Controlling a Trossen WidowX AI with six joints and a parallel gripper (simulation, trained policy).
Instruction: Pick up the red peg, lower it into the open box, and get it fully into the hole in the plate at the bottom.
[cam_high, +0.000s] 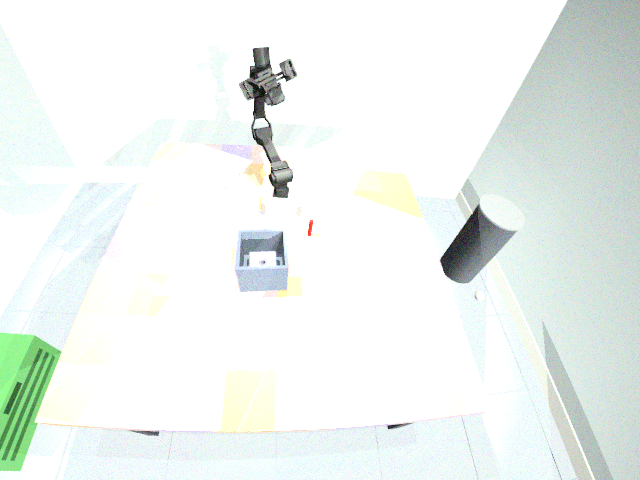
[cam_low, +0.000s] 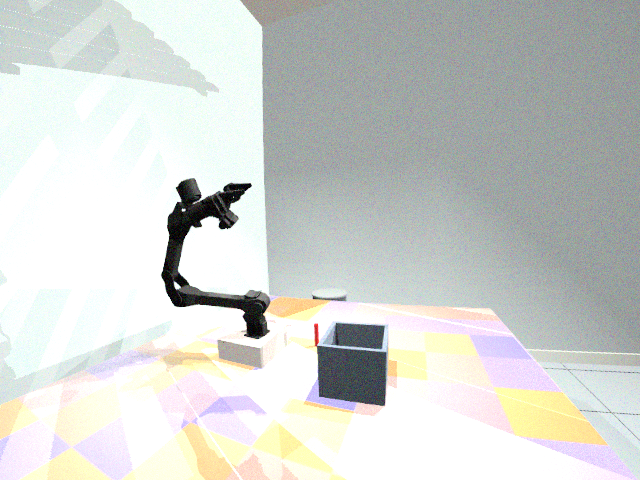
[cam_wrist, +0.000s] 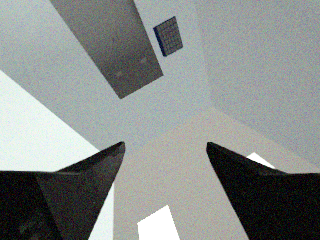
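Right now the red peg is 500 mm below my gripper tip, 170 mm to the left of it and 120 mm ahead of it. Also, from my gripper tip: light plate: 490 mm below, 320 mm ahead, 20 mm to the left.
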